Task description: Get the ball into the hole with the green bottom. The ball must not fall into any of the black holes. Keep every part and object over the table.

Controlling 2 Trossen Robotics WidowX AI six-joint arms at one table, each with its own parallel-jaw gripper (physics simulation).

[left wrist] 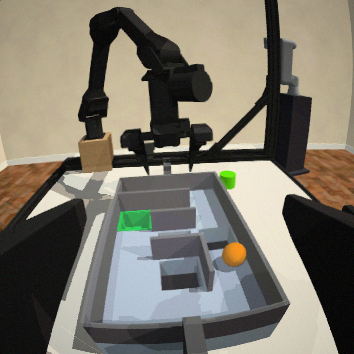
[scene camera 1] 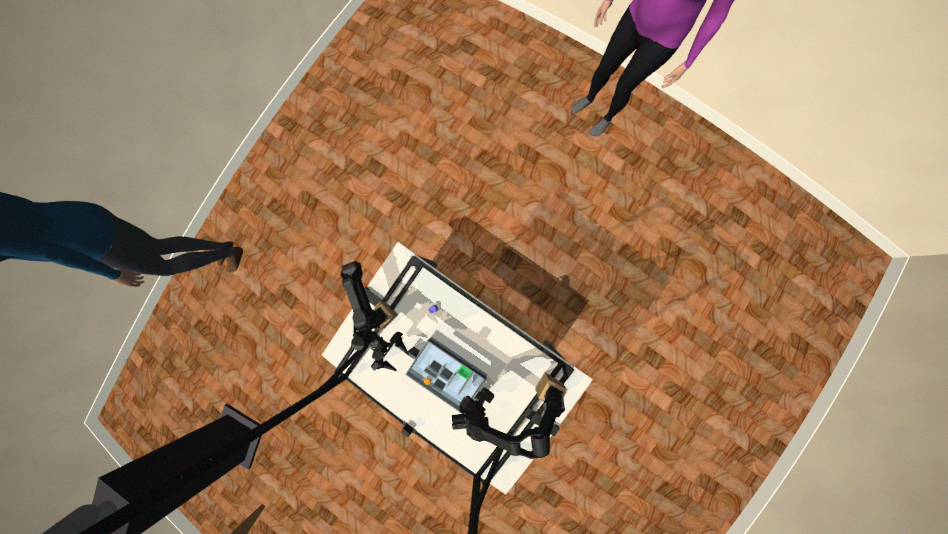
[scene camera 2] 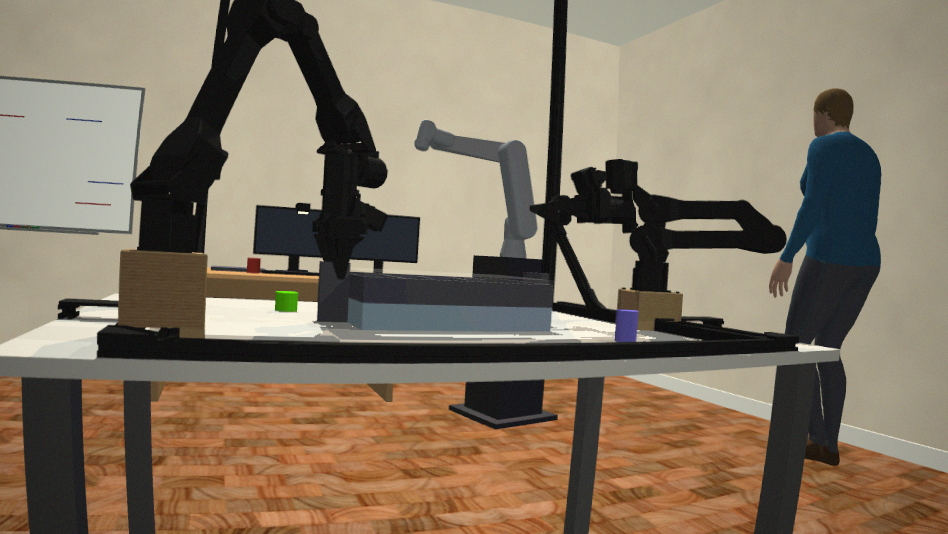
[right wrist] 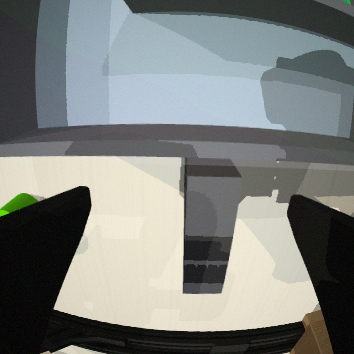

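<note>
The orange ball [scene camera 1: 426,381] [left wrist: 234,254] is in the grey-walled maze box [scene camera 2: 451,318] [left wrist: 140,327], in the lane along its right wall in the left wrist view, close to a small black hole [left wrist: 217,245]. A larger black hole [left wrist: 180,281] lies across a divider. The green-bottomed hole [scene camera 1: 464,372] [left wrist: 135,220] is at the opposite side. My left gripper [scene camera 1: 396,354] [left wrist: 186,207] is open and empty, above the near handle [left wrist: 194,336]. My right gripper [left wrist: 168,172] [right wrist: 193,201] is open, its fingers either side of the far handle [right wrist: 210,210], not gripping it.
A bright green cylinder [scene camera 2: 285,301] [left wrist: 227,179] [right wrist: 20,202] stands near the box's far right corner in the left wrist view. A purple cylinder [scene camera 1: 433,309] [scene camera 2: 626,325] stands on the table away from the box. Black frame rails [scene camera 2: 424,354] run along the table edges.
</note>
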